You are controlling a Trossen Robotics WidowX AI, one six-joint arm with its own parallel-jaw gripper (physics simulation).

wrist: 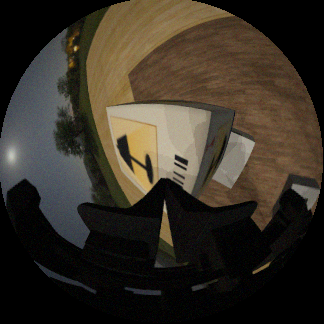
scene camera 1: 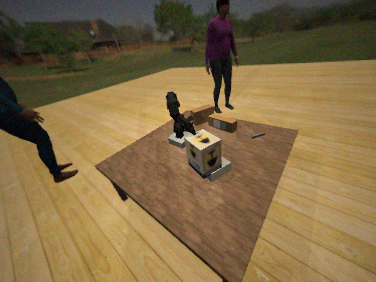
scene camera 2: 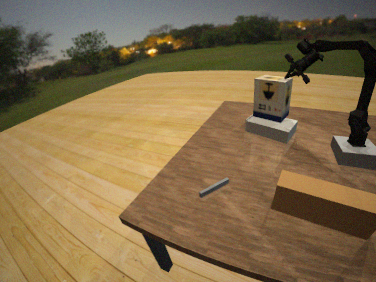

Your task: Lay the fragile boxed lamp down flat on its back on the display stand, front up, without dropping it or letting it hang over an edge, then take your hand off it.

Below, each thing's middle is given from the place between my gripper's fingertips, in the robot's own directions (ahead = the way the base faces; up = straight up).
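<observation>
There is the white display stand [wrist: 239, 145], and I see it 6 cm ahead of my hand, 6 cm to the left of my hand and 26 cm below my hand.
</observation>
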